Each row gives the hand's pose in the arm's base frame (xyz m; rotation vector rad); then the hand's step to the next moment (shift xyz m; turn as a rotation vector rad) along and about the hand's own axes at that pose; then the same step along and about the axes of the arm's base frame.
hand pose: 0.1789 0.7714 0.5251 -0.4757 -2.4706 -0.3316
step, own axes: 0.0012 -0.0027 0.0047 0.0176 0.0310 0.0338
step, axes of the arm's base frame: -0.0044 -0.0005 -0.0033 -0.0179 0.0440 -0.0124
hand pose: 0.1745 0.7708 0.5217 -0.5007 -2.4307 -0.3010
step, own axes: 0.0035 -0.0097 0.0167 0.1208 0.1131 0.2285
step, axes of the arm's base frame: -0.0156 -0.0022 -0.0116 -0.1633 0.2112 -0.0912
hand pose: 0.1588 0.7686 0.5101 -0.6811 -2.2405 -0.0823
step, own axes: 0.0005 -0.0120 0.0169 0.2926 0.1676 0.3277
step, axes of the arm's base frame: -0.0175 -0.0055 -0.0096 -0.2977 0.3608 -0.0479
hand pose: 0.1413 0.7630 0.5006 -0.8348 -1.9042 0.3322
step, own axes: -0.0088 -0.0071 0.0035 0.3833 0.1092 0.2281
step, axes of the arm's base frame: -0.0035 -0.0107 -0.0037 -0.2591 0.3674 0.0936
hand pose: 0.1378 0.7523 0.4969 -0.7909 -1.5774 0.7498
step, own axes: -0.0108 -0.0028 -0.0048 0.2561 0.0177 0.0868
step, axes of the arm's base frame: 0.0057 -0.0103 -0.0031 -0.1130 0.2169 0.1166
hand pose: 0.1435 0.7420 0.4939 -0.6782 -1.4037 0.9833
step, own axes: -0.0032 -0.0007 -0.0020 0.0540 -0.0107 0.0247
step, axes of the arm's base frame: 0.0024 -0.0028 -0.0011 -0.0278 0.0380 0.0377
